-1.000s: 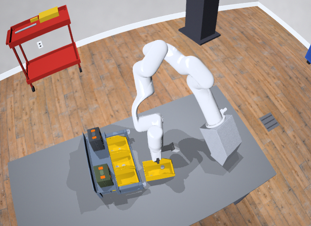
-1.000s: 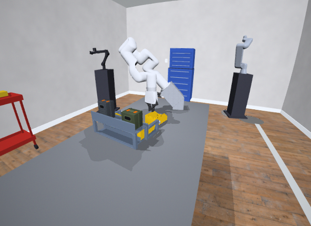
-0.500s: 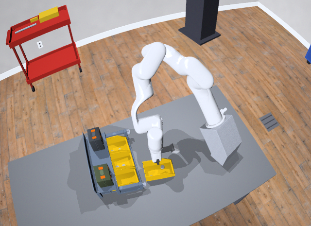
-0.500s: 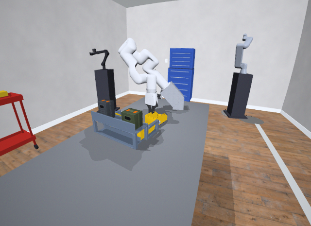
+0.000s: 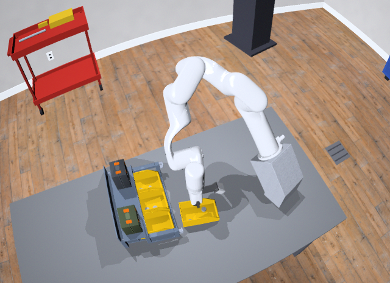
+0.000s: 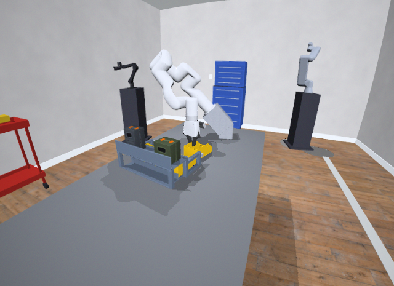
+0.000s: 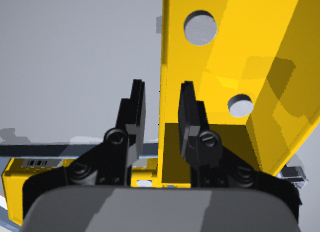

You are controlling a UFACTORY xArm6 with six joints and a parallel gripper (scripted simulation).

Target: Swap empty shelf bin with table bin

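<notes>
Now: the shelf lip 90 mm ahead of my hand, 90 mm to the right of it and 60 mm below it. Round my hand: olive box (310 mm ahead, 60 mm to the right, 80 mm above); dark grey box (220 mm ahead, 270 mm to the right, 90 mm above).
</notes>
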